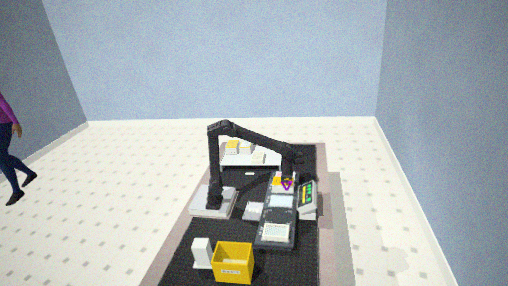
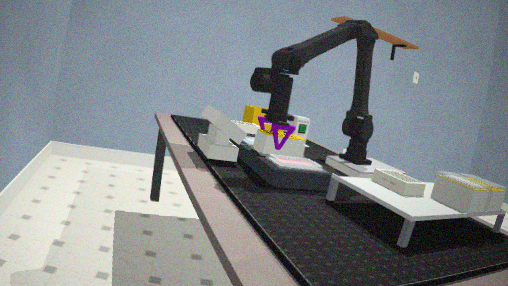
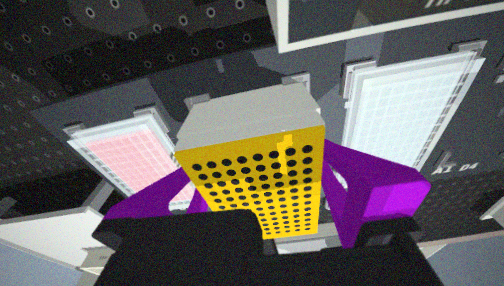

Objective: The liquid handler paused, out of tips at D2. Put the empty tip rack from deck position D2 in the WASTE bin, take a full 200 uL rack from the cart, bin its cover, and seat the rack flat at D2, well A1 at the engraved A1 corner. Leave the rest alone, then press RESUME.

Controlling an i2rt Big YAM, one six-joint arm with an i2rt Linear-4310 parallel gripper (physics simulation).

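Where they show: gripper, fingertip midpoint: (image 1: 286, 185) (image 2: 271, 145) (image 3: 257, 149); arm's base, origin of the base link: (image 1: 214, 202) (image 2: 354, 160).
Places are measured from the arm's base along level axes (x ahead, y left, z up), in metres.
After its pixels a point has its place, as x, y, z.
The yellow-topped tip rack (image 1: 276, 181) @[0.378, 0.110, 0.078] (image 2: 265, 145) @[0.481, 0.154, 0.046] (image 3: 290, 200) @[0.418, 0.097, 0.078] stands upright on the dark deck, between the pink plate and the pale blue plate; its wells look empty. My gripper (image 1: 286, 185) @[0.440, 0.114, 0.041] (image 2: 274, 136) @[0.440, 0.114, 0.041] (image 3: 257, 149) @[0.440, 0.114, 0.041] points down over it, with the purple fingers against two opposite sides, shut on the rack. The yellow WASTE bin (image 1: 245, 272) @[0.271, -0.506, 0.057] (image 2: 251, 112) @[0.287, -0.416, 0.081] stands at the near end. The white cart (image 1: 235, 159) @[0.055, 0.449, 0.030] (image 2: 420, 205) @[0.284, 0.578, 0.030] holds yellow-topped covered racks (image 1: 232, 147) (image 2: 457, 192). The console (image 1: 307, 194) @[0.557, -0.033, 0.093] shows green and yellow buttons; RESUME is unreadable. The D2 engraving is hidden.
A pink plate (image 2: 295, 161) @[0.438, 0.256, 0.032] (image 3: 130, 155) @[0.457, 0.237, 0.027] and a pale blue plate (image 1: 281, 201) @[0.410, -0.017, 0.030] (image 3: 405, 105) @[0.440, -0.009, 0.028] flank the rack. Another plate (image 1: 276, 231) @[0.391, -0.247, 0.031] sits at the deck's near end. A low beige box (image 1: 258, 158) @[0.235, 0.408, 0.060] (image 2: 398, 182) @[0.268, 0.479, 0.054] is on the cart. A white block (image 1: 202, 252) @[0.058, -0.423, 0.071] stands beside the bin.
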